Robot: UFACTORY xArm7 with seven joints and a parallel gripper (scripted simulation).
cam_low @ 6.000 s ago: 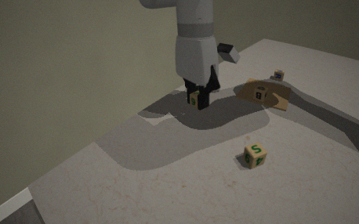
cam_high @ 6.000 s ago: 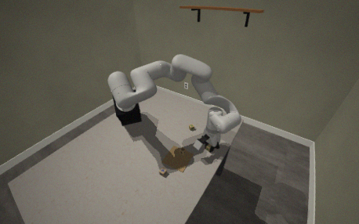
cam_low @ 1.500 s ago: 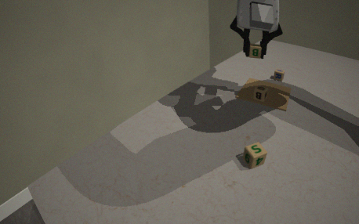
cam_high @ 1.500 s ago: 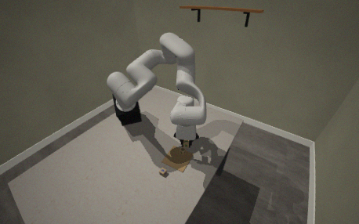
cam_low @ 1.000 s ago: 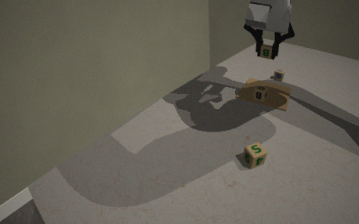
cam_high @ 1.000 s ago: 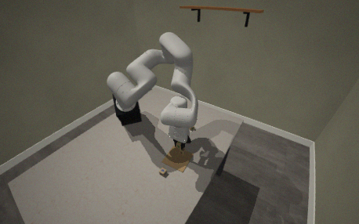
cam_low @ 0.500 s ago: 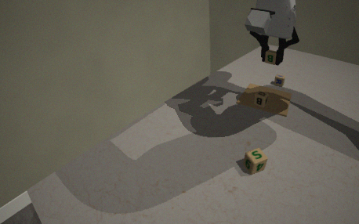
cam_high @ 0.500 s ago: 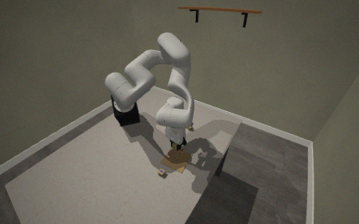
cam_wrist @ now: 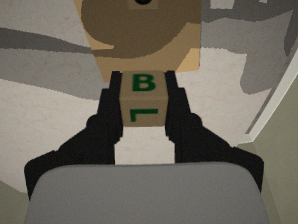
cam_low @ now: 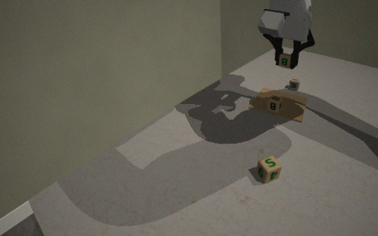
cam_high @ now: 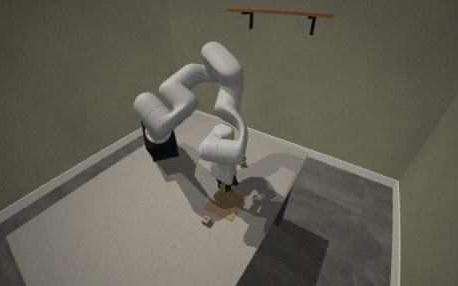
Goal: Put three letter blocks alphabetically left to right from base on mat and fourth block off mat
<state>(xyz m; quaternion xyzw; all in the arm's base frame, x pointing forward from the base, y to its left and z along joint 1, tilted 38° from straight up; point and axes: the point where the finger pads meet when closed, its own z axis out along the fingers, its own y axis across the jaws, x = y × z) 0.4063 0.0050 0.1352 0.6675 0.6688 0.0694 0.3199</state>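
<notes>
My hand is 120 mm above the tan mat. Also, from my hand: wooden block (270 mm to the left, 110 mm below, 50 mm behind).
</notes>
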